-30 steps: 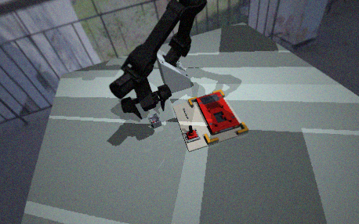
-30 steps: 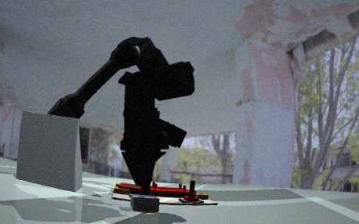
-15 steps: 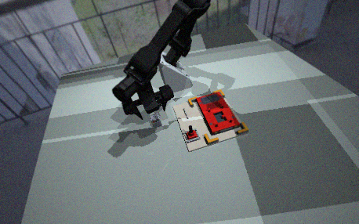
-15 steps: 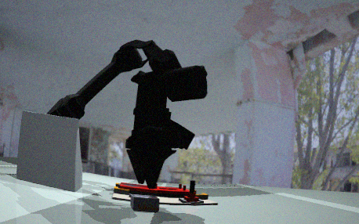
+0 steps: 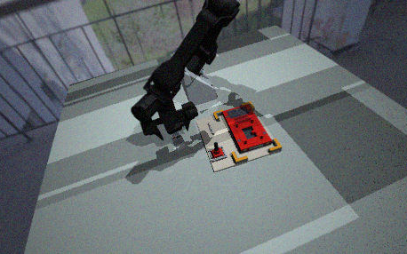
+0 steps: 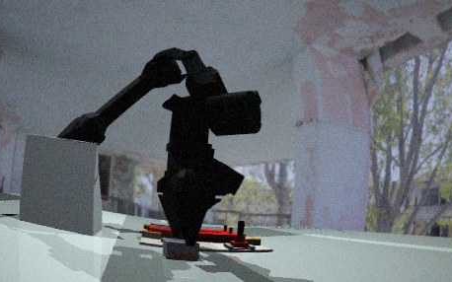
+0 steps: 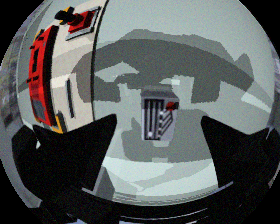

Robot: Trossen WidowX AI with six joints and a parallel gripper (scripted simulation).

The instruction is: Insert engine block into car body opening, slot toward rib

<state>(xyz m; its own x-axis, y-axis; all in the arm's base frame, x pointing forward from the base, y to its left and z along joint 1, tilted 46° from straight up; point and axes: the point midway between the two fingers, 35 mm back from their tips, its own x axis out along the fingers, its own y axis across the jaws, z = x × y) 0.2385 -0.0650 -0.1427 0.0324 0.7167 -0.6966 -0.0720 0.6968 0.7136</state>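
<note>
The engine block is 20 mm below my gripper tip and 10 mm to the left of it. Also, from my gripper tip: black post (130 mm ahead, 110 mm to the left, 10 mm above); then light baseplate (210 mm to the left, 70 mm ahead, 20 mm below).
</note>
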